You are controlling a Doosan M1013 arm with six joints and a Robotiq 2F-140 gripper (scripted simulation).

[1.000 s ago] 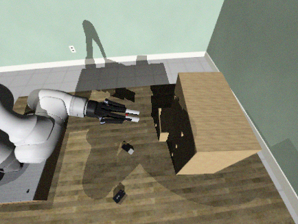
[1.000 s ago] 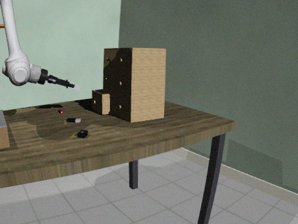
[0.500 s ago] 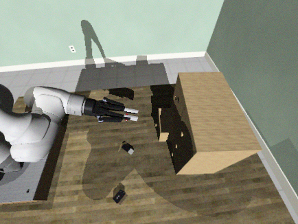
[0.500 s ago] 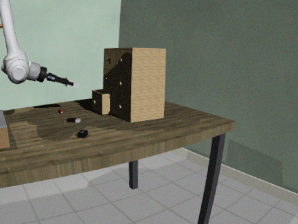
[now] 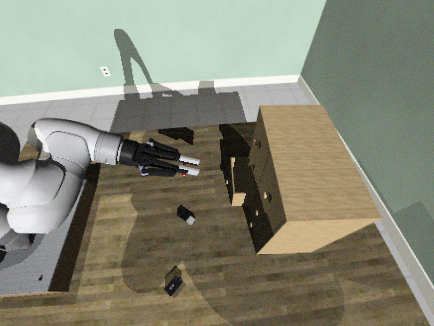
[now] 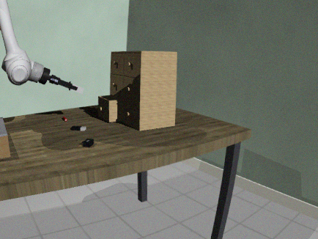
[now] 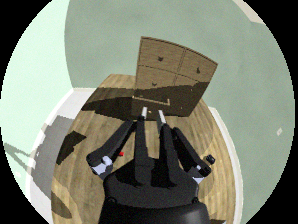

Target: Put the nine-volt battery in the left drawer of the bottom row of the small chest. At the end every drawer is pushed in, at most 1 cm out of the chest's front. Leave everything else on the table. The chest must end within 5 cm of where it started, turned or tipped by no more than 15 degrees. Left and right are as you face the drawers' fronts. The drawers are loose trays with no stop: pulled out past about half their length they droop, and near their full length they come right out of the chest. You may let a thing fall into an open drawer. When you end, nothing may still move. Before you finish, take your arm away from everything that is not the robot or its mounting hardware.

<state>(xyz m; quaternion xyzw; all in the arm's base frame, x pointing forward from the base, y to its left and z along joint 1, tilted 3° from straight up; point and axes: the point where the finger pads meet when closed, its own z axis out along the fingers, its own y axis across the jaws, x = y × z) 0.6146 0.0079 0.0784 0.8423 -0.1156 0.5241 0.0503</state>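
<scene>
The nine-volt battery is 120 mm behind my hand, 300 mm to the right of it and 160 mm below it. The rest, counted from my hand: small red object (20 mm behind, 100 mm to the left, 160 mm below); then small white-and-dark object (50 mm behind, 110 mm to the right, 160 mm below).
</scene>
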